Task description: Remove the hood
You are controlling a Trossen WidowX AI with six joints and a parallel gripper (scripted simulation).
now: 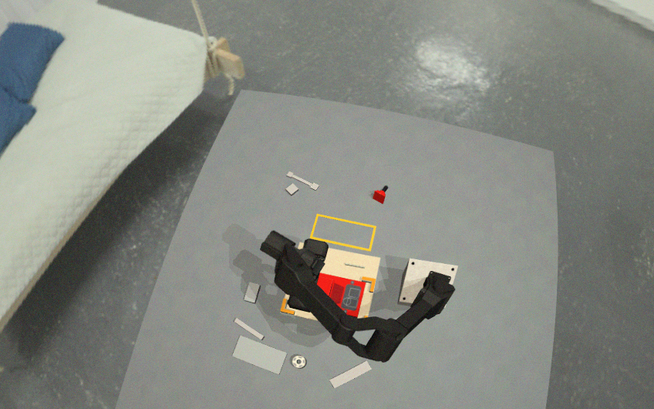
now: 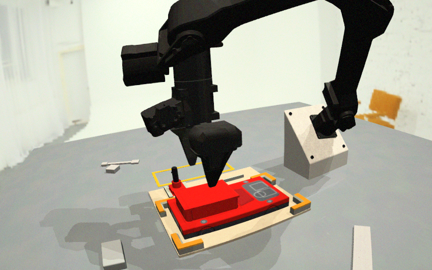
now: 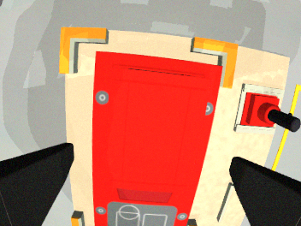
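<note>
My gripper tip is 50 mm above the hood.
</note>
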